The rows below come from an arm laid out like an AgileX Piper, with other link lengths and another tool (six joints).
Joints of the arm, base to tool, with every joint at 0 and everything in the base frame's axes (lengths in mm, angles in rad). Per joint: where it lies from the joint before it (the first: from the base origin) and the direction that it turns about. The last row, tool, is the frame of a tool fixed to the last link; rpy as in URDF.
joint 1: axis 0 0 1 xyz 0 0 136.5
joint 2: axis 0 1 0 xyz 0 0 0
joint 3: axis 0 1 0 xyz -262.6 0 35.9
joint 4: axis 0.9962 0 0.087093 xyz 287.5 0 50.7
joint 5: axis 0 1 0 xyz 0 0 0
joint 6: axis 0.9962 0 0.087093 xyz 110.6 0 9.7
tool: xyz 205.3 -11 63.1 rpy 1.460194 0.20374 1.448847
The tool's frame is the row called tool.
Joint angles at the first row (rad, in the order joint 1, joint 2, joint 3, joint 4, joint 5, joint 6):
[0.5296 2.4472 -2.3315 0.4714 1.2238 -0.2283]
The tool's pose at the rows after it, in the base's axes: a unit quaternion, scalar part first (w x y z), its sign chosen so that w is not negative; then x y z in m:
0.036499, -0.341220, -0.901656, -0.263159, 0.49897, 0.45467, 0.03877
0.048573, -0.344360, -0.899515, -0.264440, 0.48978, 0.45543, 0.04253
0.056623, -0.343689, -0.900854, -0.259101, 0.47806, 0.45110, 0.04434
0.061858, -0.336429, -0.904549, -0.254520, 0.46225, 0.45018, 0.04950
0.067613, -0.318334, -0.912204, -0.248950, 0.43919, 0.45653, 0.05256
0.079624, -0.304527, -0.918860, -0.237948, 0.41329, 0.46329, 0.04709
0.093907, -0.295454, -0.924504, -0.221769, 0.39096, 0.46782, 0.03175
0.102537, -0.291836, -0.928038, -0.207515, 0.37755, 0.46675, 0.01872
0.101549, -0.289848, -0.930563, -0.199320, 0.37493, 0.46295, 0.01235
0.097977, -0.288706, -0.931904, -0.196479, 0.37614, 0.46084, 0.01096
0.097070, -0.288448, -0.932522, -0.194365, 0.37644, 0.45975, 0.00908
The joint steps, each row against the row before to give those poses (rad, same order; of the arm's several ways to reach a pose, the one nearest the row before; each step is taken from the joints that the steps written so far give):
[0.0000 -0.0020 0.0070 0.0430 0.0000 0.0000]
[0.0000 -0.0302 0.0440 0.0214 0.0000 0.0000]
[0.0000 -0.0458 0.0678 0.0074 0.0000 -0.0089]
[0.0098 -0.0535 0.0690 0.0025 0.0000 -0.0111]
[0.0271 -0.0469 0.0630 0.0000 0.0000 -0.0174]
[0.0315 -0.0309 0.0593 0.0016 0.0000 -0.0066]
[0.0276 -0.0027 0.0420 0.0000 0.0000 -0.0023]
[0.0140 0.0000 0.0311 -0.0047 0.0000 -0.0004]
[0.0025 0.0000 0.0120 -0.0122 0.0000 -0.0017]
[0.0000 0.0000 0.0000 -0.0098 0.0000 0.0000]
[0.0000 0.0022 0.0000 -0.0042 0.0000 -0.0001]

